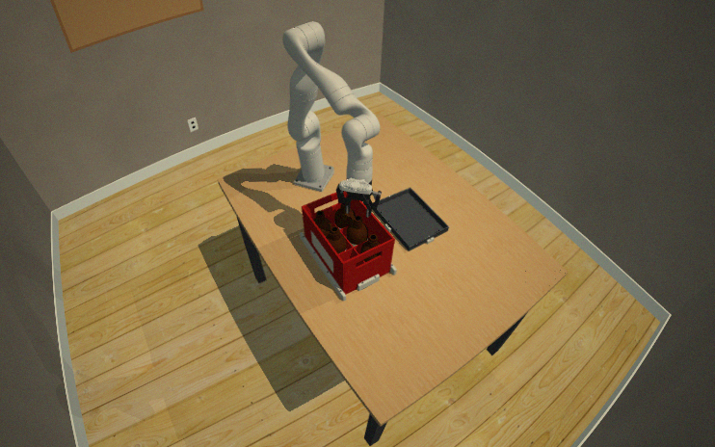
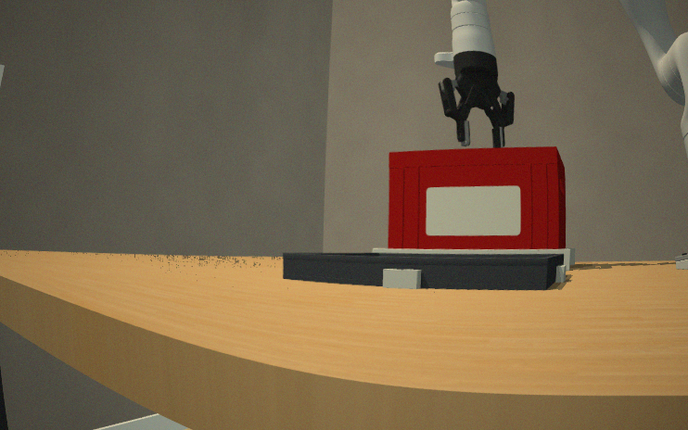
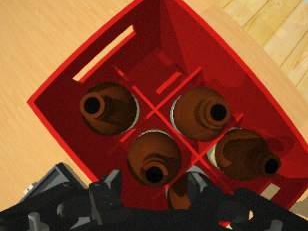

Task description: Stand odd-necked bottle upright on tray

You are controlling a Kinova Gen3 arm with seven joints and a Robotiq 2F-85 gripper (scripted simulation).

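Right now the red crate is 120 mm below my hand, 40 mm to the right of it and 10 mm ahead of it. From my hand the other things lie so: dark grey tray: 240 mm to the left, 190 mm below, 60 mm behind; then glass bottle: 110 mm below, 90 mm ahead, 10 mm to the left.
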